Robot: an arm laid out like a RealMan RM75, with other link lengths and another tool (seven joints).
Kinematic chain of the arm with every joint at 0, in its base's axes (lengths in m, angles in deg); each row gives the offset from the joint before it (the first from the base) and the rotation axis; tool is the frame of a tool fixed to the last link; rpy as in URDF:
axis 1: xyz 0 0 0.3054 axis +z
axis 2: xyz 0 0 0 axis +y
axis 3: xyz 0 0 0.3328 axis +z
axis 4: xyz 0 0 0 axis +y
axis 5: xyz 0 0 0.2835 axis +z
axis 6: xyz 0 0 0 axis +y
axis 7: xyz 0 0 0.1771 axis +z
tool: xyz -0.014 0.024 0.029 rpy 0 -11.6 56
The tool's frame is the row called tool.
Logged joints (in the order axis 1, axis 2, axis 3, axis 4, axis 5, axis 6, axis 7), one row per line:
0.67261 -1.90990 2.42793 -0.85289 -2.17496 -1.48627 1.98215
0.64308 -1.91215 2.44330 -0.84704 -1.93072 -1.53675 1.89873
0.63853 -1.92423 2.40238 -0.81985 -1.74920 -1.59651 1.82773
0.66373 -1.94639 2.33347 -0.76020 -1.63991 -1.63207 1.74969
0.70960 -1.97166 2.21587 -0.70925 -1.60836 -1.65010 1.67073
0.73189 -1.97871 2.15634 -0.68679 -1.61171 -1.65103 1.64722
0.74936 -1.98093 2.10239 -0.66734 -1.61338 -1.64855 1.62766
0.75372 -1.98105 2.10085 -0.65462 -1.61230 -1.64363 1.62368
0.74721 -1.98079 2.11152 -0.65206 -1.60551 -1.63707 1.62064
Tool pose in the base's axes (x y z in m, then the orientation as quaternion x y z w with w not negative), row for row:
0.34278 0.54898 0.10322 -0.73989 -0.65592 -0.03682 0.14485
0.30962 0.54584 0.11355 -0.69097 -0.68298 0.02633 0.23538
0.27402 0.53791 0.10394 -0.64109 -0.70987 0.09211 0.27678
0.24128 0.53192 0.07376 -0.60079 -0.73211 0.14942 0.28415
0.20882 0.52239 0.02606 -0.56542 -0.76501 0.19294 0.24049
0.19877 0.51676 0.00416 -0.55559 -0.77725 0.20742 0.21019
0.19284 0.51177 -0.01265 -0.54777 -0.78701 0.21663 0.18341
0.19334 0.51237 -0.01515 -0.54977 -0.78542 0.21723 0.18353
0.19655 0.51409 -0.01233 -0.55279 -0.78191 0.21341 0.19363
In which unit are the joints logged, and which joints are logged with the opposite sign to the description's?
The joints are logged in radians. Opposite sign: axis 2, axis 4, axis 6.
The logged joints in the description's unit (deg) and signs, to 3 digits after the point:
38.538 109.429 139.110 48.867 -124.616 85.157 113.569
36.846 109.558 139.991 48.532 -110.622 88.049 108.789
36.585 110.250 137.646 46.974 -100.222 91.473 104.721
38.029 111.520 133.698 43.556 -93.960 93.511 100.250
40.657 112.968 126.960 40.637 -92.152 94.544 95.726
41.934 113.372 123.549 39.350 -92.344 94.597 94.379
42.935 113.499 120.458 38.236 -92.440 94.455 93.258
43.185 113.506 120.370 37.507 -92.378 94.173 93.030
42.812 113.491 120.981 37.360 -91.989 93.797 92.856

